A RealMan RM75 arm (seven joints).
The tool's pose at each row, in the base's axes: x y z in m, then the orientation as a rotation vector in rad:
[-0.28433, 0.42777, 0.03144, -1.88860, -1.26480, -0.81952]
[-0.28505, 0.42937, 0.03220, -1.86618, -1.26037, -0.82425]
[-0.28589, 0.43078, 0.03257, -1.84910, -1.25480, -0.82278]
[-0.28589, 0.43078, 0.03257, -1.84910, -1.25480, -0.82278]
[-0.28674, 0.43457, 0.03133, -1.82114, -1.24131, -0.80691]
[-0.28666, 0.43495, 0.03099, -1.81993, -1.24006, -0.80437]
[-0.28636, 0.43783, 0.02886, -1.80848, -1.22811, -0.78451]
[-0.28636, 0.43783, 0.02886, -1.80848, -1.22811, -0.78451]
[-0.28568, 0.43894, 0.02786, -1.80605, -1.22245, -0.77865]
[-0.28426, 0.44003, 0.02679, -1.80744, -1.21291, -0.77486]
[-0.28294, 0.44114, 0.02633, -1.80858, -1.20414, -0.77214]
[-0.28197, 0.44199, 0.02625, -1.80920, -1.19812, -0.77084]
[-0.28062, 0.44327, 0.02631, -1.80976, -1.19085, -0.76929]
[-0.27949, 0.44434, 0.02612, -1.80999, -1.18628, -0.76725]
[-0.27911, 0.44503, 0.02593, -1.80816, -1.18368, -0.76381]
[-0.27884, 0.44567, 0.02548, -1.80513, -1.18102, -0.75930]
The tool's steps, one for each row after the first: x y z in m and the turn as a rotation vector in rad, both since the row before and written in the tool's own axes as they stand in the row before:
[0.00117, -0.00127, 0.00083, 0.01359, 0.01633, -0.00284]
[0.00071, -0.00123, 0.00090, 0.01333, 0.01131, 0.00116]
[0.00000, 0.00000, 0.00000, 0.00000, 0.00000, 0.00000]
[0.00048, -0.00146, 0.00378, 0.02972, 0.01479, 0.00991]
[-0.00008, 0.00007, 0.00050, 0.00237, 0.00016, 0.00160]
[-0.00037, 0.00016, 0.00357, 0.02001, 0.00336, 0.01366]
[0.00000, 0.00000, 0.00000, 0.00000, 0.00000, 0.00000]
[-0.00010, 0.00067, 0.00149, 0.00529, 0.00155, 0.00570]
[0.00008, 0.00140, 0.00155, 0.00145, 0.00242, 0.00833]
[0.00057, 0.00113, 0.00126, 0.00099, 0.00263, 0.00733]
[0.00065, 0.00075, 0.00083, 0.00047, 0.00214, 0.00478]
[0.00109, 0.00096, 0.00116, 0.00069, 0.00269, 0.00573]
[0.00072, 0.00087, 0.00109, 0.00111, 0.00127, 0.00400]
[0.00028, 0.00026, 0.00072, 0.00335, 0.00069, 0.00281]
[0.00000, 0.00025, 0.00079, 0.00483, 0.00085, 0.00305]

